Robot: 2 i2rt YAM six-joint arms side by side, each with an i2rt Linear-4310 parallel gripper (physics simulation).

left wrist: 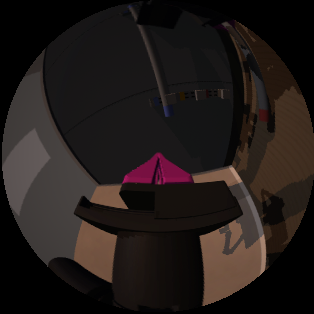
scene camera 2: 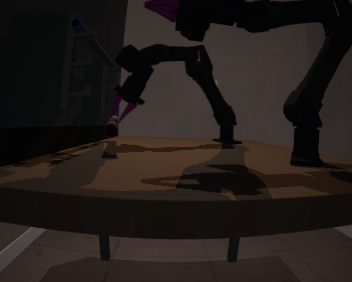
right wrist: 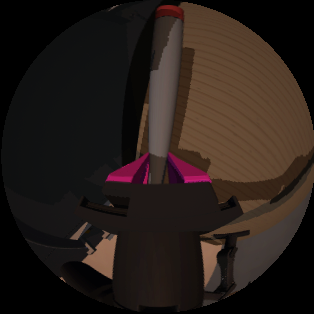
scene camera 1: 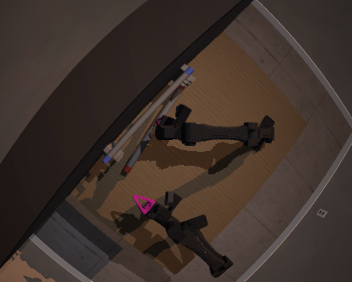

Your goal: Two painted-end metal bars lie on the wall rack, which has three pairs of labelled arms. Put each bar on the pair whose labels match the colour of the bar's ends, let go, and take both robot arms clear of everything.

Labels:
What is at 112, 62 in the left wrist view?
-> A dark wall panel.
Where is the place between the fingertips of the left gripper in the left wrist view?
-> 158, 156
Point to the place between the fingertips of the right gripper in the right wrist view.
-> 158, 155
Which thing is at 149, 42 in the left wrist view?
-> A blue-ended bar.

